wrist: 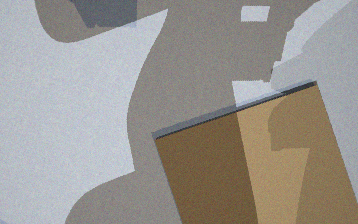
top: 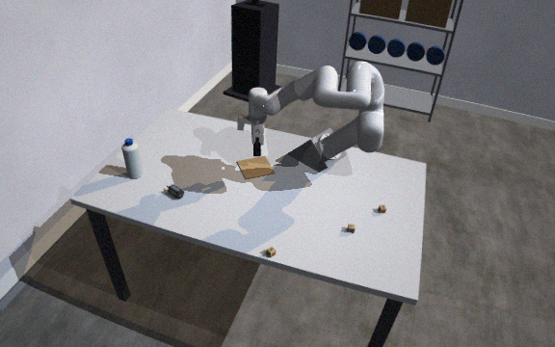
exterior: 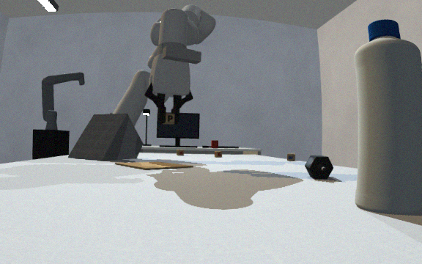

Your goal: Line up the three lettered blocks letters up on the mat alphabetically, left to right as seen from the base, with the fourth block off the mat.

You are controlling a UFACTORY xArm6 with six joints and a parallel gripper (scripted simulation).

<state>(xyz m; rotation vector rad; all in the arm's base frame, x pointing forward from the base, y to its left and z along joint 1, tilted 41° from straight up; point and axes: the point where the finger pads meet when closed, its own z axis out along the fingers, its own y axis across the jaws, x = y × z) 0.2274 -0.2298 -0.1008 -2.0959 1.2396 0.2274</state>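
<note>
Right now the tan mat is 3 cm behind my hand, 2 cm to the right of it and 12 cm below it. The rest, counted from my hand: white bottle 31 cm ahead, 45 cm to the right, 4 cm below; black hexagonal object 32 cm ahead, 21 cm to the right, 11 cm below.
</note>
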